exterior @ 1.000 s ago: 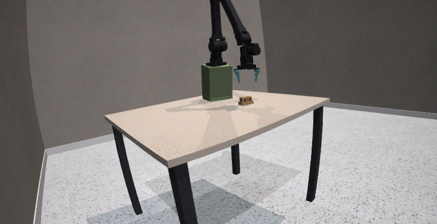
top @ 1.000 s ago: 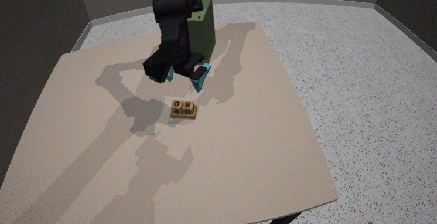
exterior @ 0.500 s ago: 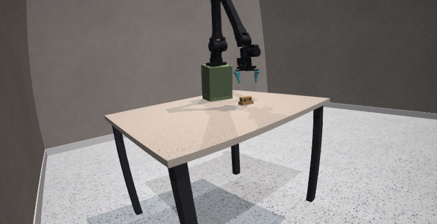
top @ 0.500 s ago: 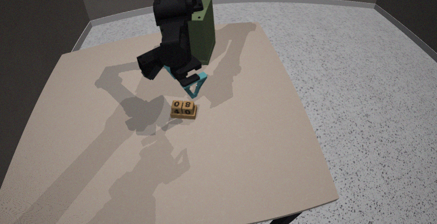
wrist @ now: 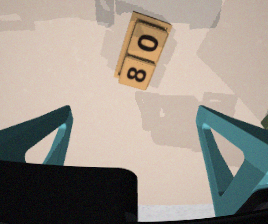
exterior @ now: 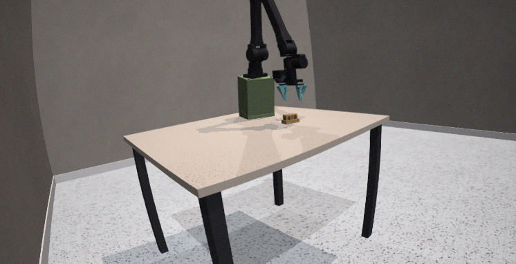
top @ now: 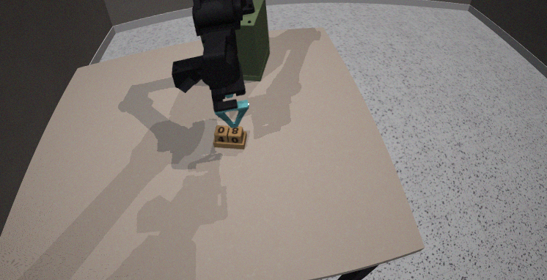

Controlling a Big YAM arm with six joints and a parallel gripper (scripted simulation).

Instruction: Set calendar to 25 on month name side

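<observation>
The wooden tray lies 110 mm below my hand, 20 mm to the right of it and 10 mm behind it.
</observation>
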